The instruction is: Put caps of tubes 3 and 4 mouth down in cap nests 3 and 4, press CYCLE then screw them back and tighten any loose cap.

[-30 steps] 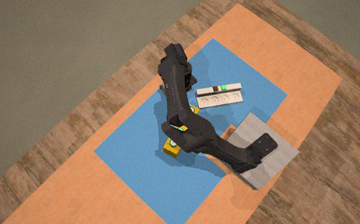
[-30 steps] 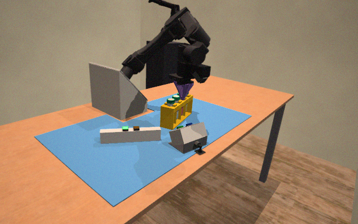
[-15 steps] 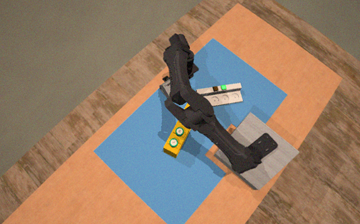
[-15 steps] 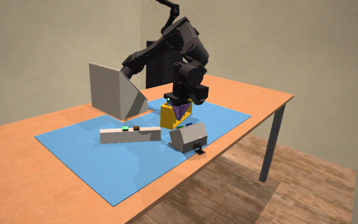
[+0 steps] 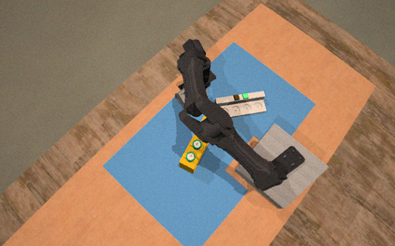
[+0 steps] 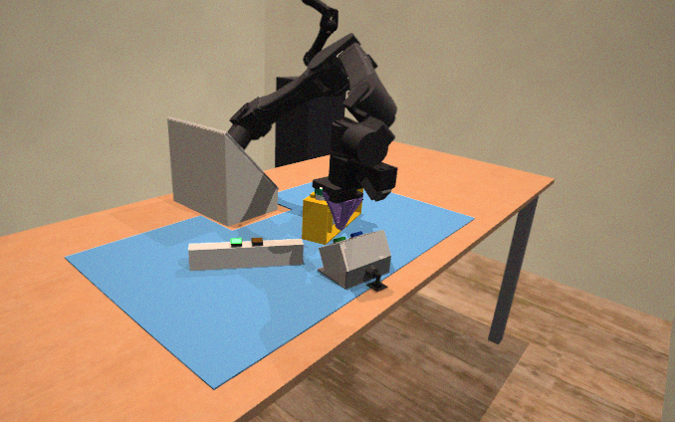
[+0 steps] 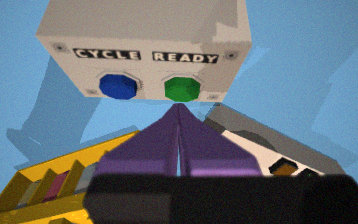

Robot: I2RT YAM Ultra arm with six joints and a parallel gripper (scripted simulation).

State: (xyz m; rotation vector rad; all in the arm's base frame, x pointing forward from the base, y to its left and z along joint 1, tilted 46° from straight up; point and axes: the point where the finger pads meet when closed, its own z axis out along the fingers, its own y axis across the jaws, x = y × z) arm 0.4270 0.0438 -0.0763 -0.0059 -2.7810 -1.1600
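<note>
Now: the green key 30 mm below my hand. From my hand the other things lie so: cap 3: 150 mm behind, 120 mm to the left, 20 mm above; cap 4: 130 mm behind, 80 mm to the left, 20 mm above; blue key: 40 mm to the left, 30 mm below, 10 mm ahead.
</note>
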